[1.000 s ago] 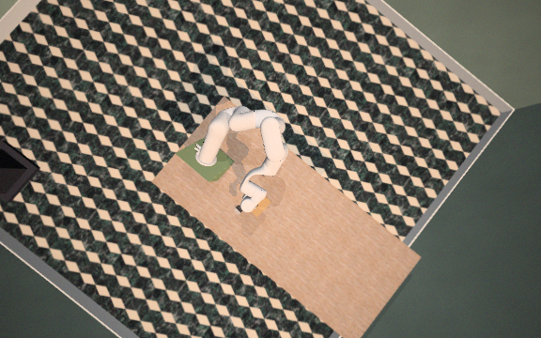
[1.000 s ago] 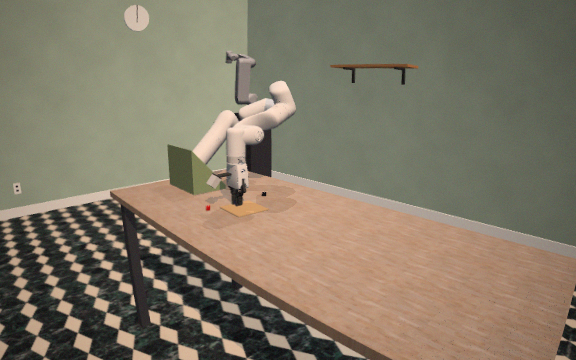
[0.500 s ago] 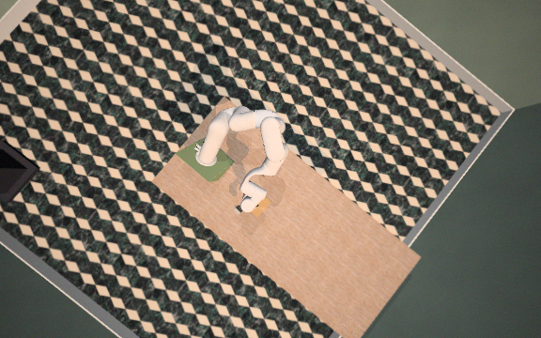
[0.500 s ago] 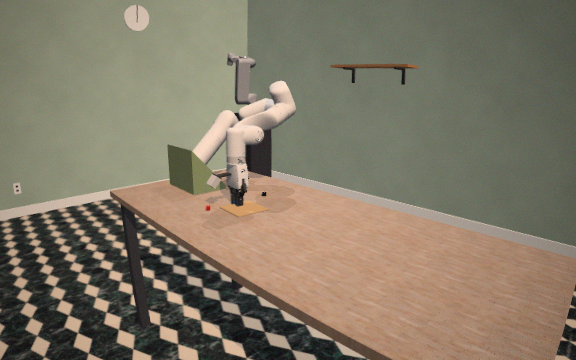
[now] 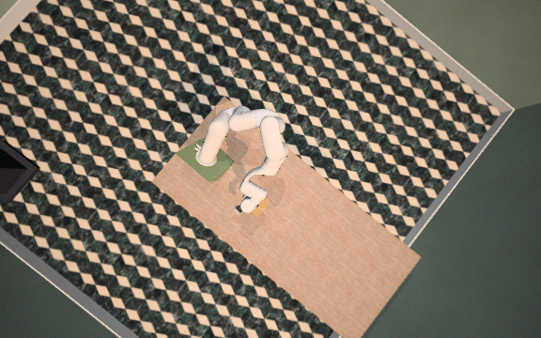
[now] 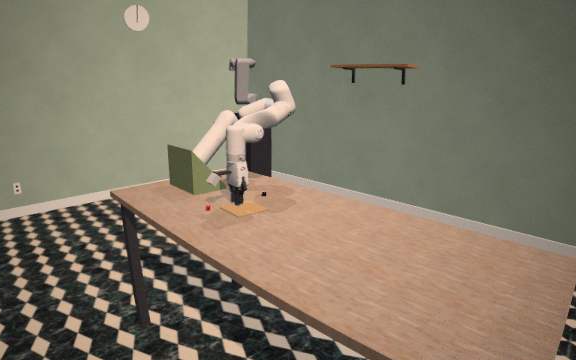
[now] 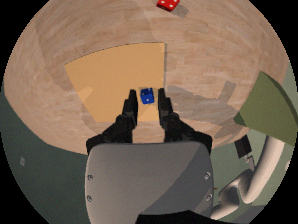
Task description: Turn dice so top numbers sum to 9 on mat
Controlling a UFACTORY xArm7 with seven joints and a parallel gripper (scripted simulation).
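Right now my hand is 20 mm above the blue die. The rest, counted from my hand: black die (170 mm to the left, 30 mm below, 30 mm behind); then tan mat (50 mm ahead, 30 mm below); then red die (120 mm to the right, 30 mm below, 30 mm behind).
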